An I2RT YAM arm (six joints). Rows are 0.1 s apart.
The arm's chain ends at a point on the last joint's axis. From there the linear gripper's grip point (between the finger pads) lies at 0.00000 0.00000 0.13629 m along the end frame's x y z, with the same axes.
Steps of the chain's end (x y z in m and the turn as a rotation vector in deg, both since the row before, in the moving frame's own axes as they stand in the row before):
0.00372, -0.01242, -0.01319, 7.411, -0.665, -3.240
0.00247, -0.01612, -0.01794, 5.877, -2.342, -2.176
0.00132, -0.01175, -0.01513, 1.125, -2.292, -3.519
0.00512, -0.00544, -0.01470, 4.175, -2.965, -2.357
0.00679, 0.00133, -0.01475, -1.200, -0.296, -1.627
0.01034, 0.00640, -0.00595, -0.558, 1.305, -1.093
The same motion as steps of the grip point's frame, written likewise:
0.00165, -0.02995, -0.01434, 7.411, -0.665, -3.240
-0.00335, -0.02996, -0.01877, 5.877, -2.342, -2.176
-0.00421, -0.01426, -0.01527, 1.125, -2.292, -3.519
-0.00213, -0.01521, -0.01524, 4.175, -2.965, -2.357
0.00613, 0.00419, -0.01478, -1.200, -0.296, -1.627
0.01346, 0.00770, -0.00599, -0.558, 1.305, -1.093

